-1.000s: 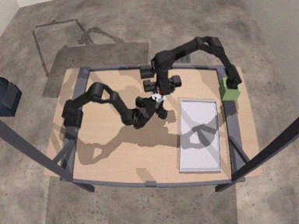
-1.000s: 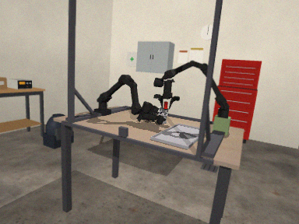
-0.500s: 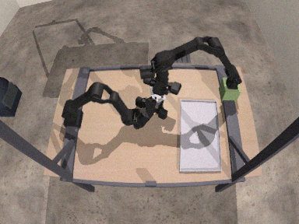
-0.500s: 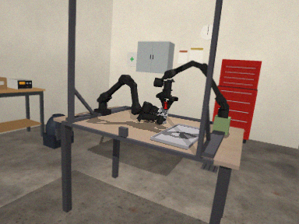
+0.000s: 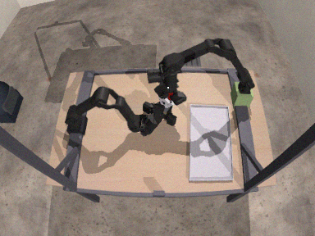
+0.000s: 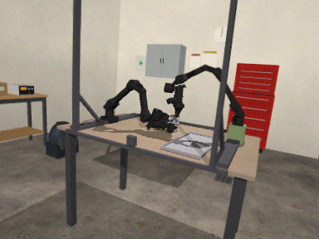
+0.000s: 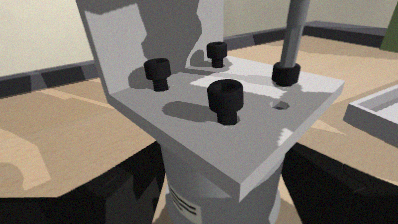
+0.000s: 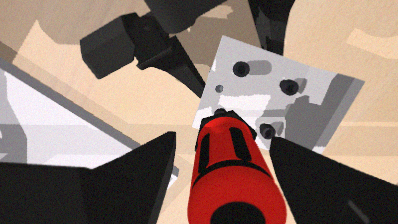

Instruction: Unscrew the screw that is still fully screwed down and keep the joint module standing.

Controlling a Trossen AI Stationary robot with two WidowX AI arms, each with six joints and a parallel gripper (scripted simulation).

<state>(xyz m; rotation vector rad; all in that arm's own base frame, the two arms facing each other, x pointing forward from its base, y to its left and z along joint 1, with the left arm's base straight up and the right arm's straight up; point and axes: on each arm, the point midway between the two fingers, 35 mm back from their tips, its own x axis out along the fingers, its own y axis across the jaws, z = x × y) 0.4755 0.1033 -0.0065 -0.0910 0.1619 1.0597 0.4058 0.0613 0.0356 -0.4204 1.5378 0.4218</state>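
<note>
Now: the red screwdriver 2 cm below my right hand. The rest, counted from my right hand: dark frame rail (28 cm ahead, 1 cm to the left, 14 cm below); then joint module (1 cm ahead, 2 cm to the left, 12 cm below); then l-shaped bracket (2 cm ahead, 2 cm to the left, 7 cm below).
Now: left hand 20 mm to the left of the joint module, 20 mm short of it and 10 mm above it. The rest, counted from my left hand: red screwdriver (90 mm above, 40 mm to the right); dark frame rail (280 mm ahead, 30 mm to the right, 30 mm below); l-shaped bracket (40 mm above, 20 mm to the right, 20 mm ahead).
</note>
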